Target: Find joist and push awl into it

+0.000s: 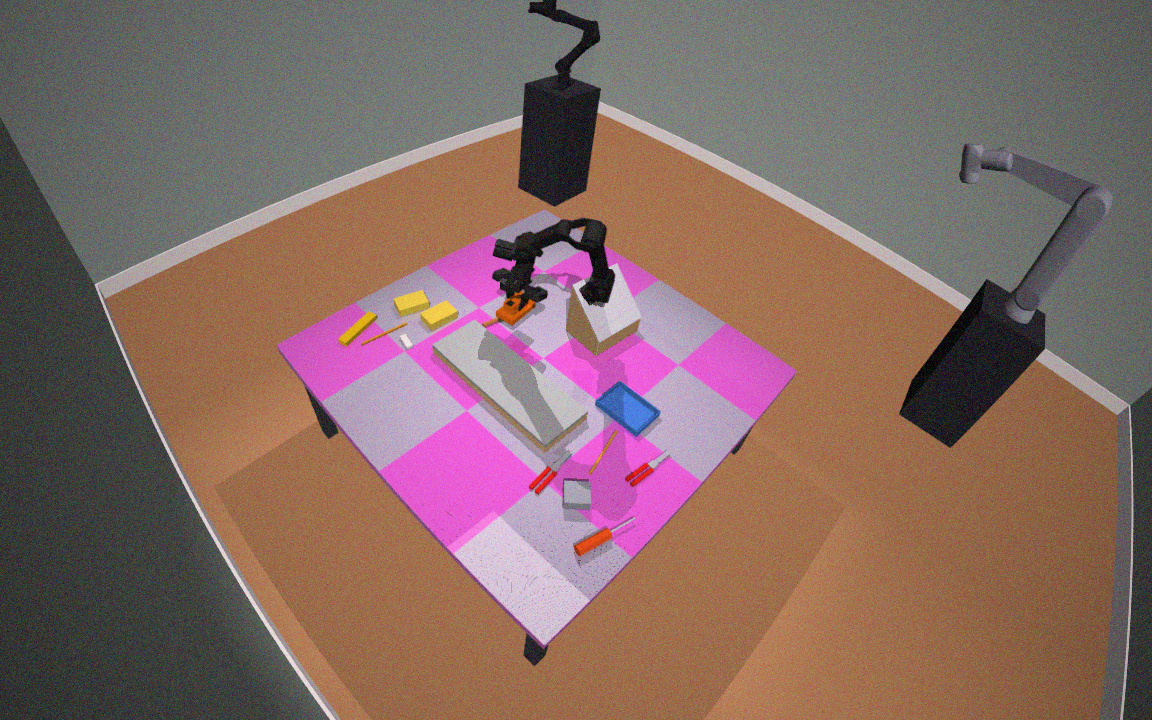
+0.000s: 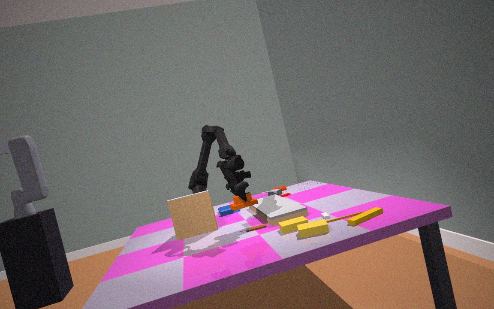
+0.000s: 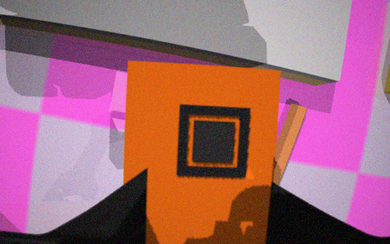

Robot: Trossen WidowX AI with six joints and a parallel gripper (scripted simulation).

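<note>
Now: the brown-handled awl 2 cm behind my gripper tip, 8 cm to the right of it and 12 cm below it. Also, from my gripper tip: square indicator 2 cm ahead, 3 cm above; then small white block 29 cm ahead, 22 cm to the right, 12 cm below; then orange stud finder 1 cm ahead, 2 cm above.
</note>
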